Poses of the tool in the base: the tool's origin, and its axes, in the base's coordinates. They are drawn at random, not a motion.
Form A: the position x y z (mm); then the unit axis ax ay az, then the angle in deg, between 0 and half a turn.
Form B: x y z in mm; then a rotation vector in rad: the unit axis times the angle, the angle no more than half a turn. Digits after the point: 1 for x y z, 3 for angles.
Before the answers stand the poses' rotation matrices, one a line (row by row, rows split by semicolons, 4 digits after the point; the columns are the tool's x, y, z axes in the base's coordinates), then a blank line. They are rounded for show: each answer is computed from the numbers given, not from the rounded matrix.
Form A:
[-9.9 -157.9 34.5 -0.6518 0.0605 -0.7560 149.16]
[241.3 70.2 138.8 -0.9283 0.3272 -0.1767 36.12]
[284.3 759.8 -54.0 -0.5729 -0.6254 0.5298 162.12]
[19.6 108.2 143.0 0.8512 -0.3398 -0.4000 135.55]
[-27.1 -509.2 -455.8 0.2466 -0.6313 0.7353 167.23]
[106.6 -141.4 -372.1 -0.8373 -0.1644 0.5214 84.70]
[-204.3 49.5 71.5 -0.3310 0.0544 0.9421 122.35]
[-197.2 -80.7 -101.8 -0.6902 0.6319 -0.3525 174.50]
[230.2 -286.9 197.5 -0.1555 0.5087 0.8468 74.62]
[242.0 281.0 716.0 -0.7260 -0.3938 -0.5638 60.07]
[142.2 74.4 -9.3 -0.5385 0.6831 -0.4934 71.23]
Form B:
-0.0690 0.3143 0.9468; -0.4608 -0.8518 0.2491; 0.8848 -0.4191 0.2036
0.9734 0.0458 0.2244; -0.1625 0.8284 0.5361; -0.1613 -0.5583 0.8138
-0.3111 0.5366 -0.7844; 0.8619 -0.1884 -0.4708; -0.4004 -0.8225 -0.4039
0.5279 -0.2156 -0.8215; -0.7758 -0.5160 -0.3631; -0.3456 0.8290 -0.4396
-0.8551 -0.4700 0.2186; -0.1450 -0.1881 -0.9714; 0.4977 -0.8624 0.0927
0.7287 -0.3942 -0.5600; 0.6441 0.1169 0.7559; -0.2326 -0.9115 0.3391
-0.3669 -0.8235 -0.4327; 0.7682 -0.5305 0.3583; -0.5246 -0.2009 0.8273
-0.0448 -0.8365 0.5461; -0.9041 -0.1986 -0.3783; 0.4249 -0.5107 -0.7474
0.2830 -0.8746 0.3937; 0.7583 0.4554 0.4664; -0.5872 0.1666 0.7921
0.7630 0.6319 -0.1362; -0.3454 0.5766 0.7404; 0.5464 -0.5179 0.6582
0.5184 0.2177 0.8269; -0.7166 0.6382 0.2813; -0.4666 -0.7384 0.4869

[-9.9 -157.9 34.5 -1.697 0.157 -1.968]
[241.3 70.2 138.8 -0.585 0.206 -0.111]
[284.3 759.8 -54.0 -1.621 -1.770 1.499]
[19.6 108.2 143.0 2.014 -0.804 -0.946]
[-27.1 -509.2 -455.8 0.720 -1.843 2.146]
[106.6 -141.4 -372.1 -1.238 -0.243 0.771]
[-204.3 49.5 71.5 -0.707 0.116 2.012]
[-197.2 -80.7 -101.8 -2.102 1.925 -1.074]
[230.2 -286.9 197.5 -0.203 0.663 1.103]
[242.0 281.0 716.0 -0.761 -0.413 -0.591]
[142.2 74.4 -9.3 -0.669 0.849 -0.613]

